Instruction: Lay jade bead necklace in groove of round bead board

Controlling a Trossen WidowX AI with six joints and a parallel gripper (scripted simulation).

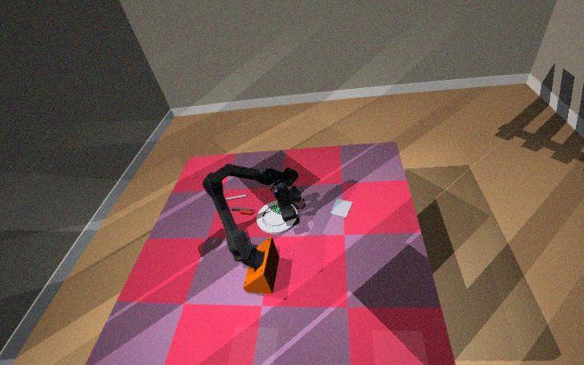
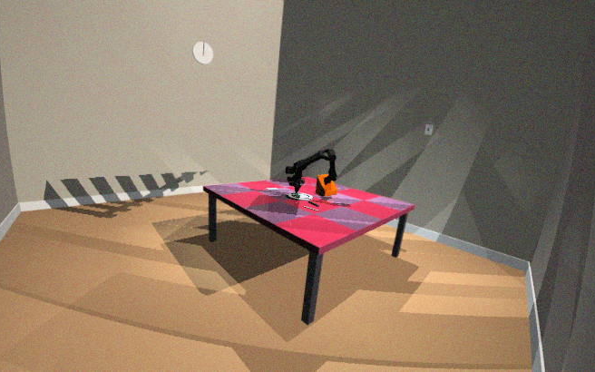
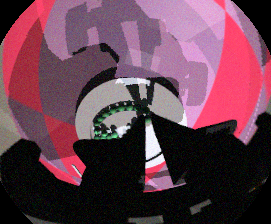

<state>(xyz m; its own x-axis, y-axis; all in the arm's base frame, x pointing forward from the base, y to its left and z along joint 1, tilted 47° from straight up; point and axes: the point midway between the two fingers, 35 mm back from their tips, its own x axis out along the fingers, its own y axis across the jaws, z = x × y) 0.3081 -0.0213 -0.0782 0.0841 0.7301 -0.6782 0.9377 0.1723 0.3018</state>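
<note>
My gripper tip is now 10 mm short of the round white bead board, 60 mm to the right of it and 10 mm above it. Also, from my gripper tip: red-handled tool (60 mm ahead, 230 mm to the left, 20 mm below); flat grey pad (40 mm ahead, 250 mm to the right, 20 mm below); thin white rod (160 mm ahead, 300 mm to the left, 20 mm below).
</note>
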